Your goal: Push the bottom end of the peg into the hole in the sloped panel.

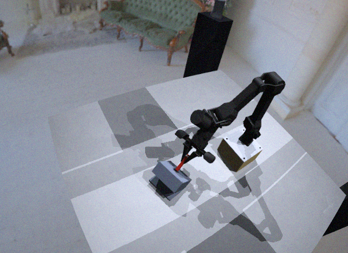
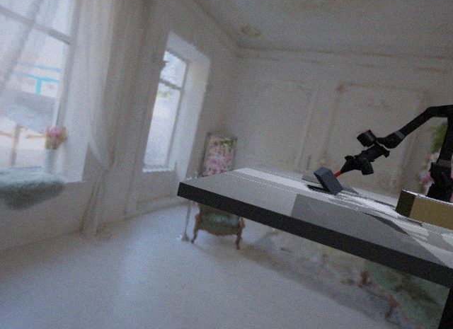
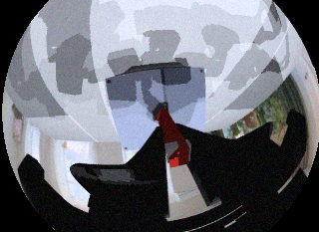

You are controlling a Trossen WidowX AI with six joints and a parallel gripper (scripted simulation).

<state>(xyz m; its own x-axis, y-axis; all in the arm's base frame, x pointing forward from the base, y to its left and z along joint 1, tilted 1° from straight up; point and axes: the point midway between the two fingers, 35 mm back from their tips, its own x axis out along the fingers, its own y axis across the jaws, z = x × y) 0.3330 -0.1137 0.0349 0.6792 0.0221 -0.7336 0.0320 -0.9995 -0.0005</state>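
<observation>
Now: the panel 50 mm ahead of my gripper tip and 50 mm below it. From my gripper tip the other things lie so: red peg 10 mm behind, 10 mm above.
</observation>
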